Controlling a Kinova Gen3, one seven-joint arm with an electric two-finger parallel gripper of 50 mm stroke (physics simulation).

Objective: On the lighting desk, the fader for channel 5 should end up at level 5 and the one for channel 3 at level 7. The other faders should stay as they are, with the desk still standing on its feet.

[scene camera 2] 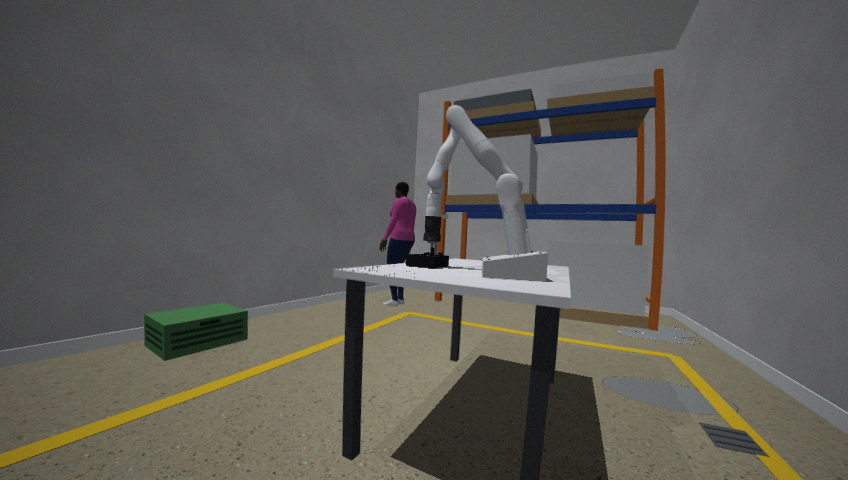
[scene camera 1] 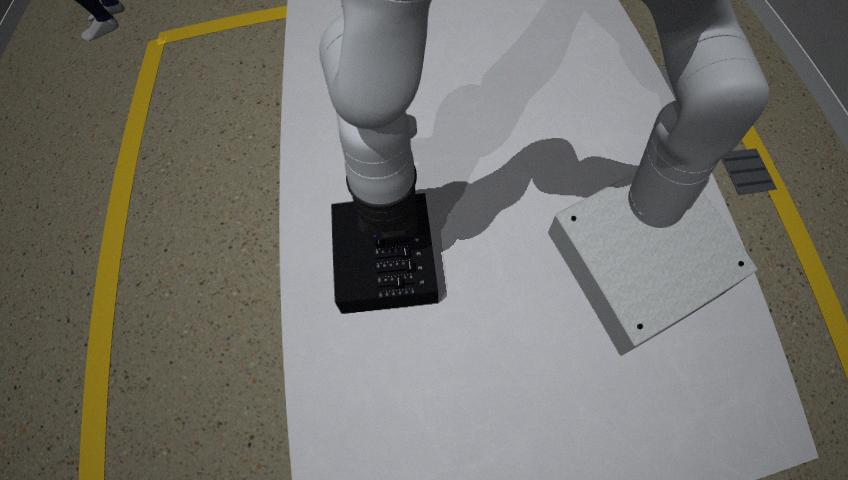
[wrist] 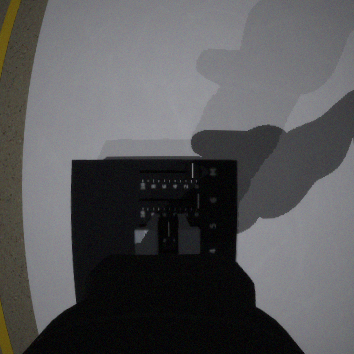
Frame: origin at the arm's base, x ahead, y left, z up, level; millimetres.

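Seen in the pictures: gripper, fingertip midpoint: point(scene camera 2: 433, 254) point(scene camera 1: 390, 229) point(wrist: 168, 226); arm's base at its link origin: point(scene camera 2: 519, 253) point(scene camera 1: 657, 200).
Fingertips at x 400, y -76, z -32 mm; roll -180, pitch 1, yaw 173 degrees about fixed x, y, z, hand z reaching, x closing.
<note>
Pixels of each thing's middle, then the offset from my fingertips to it.
- black lighting desk at the middle of its body: point(wrist: 153, 246) point(scene camera 1: 383, 251) point(scene camera 2: 428, 259) 23 mm down, 18 mm ahead, 21 mm left
- channel 5 fader knob at the middle of its body: point(wrist: 168, 227) 5 mm up, 0 mm ahead, 0 mm left
- channel 3 fader knob at the middle of its body: point(scene camera 1: 405, 253) 5 mm up, 12 mm back, 46 mm left
- channel 2 knob at the middle of its body: point(scene camera 1: 410, 267) 5 mm up, 13 mm back, 68 mm left
- channel 1 knob at the middle of its body: point(scene camera 1: 398, 283) 5 mm up, 8 mm ahead, 87 mm left
- channel 6 knob at the middle of its body: point(wrist: 196, 200) 5 mm up, 26 mm back, 19 mm right
- M knob at the middle of its body: point(wrist: 191, 170) 5 mm up, 25 mm back, 43 mm right
The black lighting desk point(scene camera 1: 352, 261) point(scene camera 2: 419, 261) point(wrist: 105, 210) sits flat on the table; its feet are not visible. My gripper point(scene camera 2: 433, 247) point(wrist: 168, 226) points down over it, shut on the channel 5 fader knob point(wrist: 168, 228), whose white line is near the middle of its travel, around level 5. My fingertips are hidden in scene camera 1. The channel 3 fader knob point(scene camera 1: 405, 251) is near the low end of its slot, around level 1. The channel 2 knob point(scene camera 1: 410, 265) is at the low end, and the channel 1 knob point(scene camera 1: 399, 281) stands further up.
The channel 6 knob point(wrist: 198, 201) is at zero beside my fingers, and the M knob point(wrist: 192, 170) is near its low end. The arm's pale base block point(scene camera 1: 666, 285) point(scene camera 2: 512, 267) stands on the white table point(scene camera 1: 505, 386) point(scene camera 2: 452, 286). A person point(scene camera 2: 402, 220) stands beyond the table.
</note>
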